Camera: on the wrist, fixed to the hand. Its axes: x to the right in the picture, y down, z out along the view.
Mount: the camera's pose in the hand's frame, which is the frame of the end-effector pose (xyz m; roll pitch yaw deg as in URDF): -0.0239 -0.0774 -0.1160 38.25 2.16 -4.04
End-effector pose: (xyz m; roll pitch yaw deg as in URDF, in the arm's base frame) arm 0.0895 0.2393 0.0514 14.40 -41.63 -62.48
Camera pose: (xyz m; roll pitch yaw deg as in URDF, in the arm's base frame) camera 0.0807 0.1563 -0.0628 55.50 -38.45 -66.79
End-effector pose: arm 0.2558 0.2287 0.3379 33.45 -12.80 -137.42
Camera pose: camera 0.2498 0.2240 0.1966 72.19 -8.76 -139.62
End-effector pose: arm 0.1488 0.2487 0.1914 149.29 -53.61 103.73
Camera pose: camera 0.0415 0.1580 0.2079 -178.52 -53.16 111.38
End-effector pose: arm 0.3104 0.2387 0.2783 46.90 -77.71 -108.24
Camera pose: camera 0.3007 0.1076 0.2260 89.19 -73.24 -112.33
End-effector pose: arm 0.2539 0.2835 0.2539 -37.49 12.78 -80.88
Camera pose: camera 0.1183 0.2954 0.2154 -0.16 12.00 -85.50
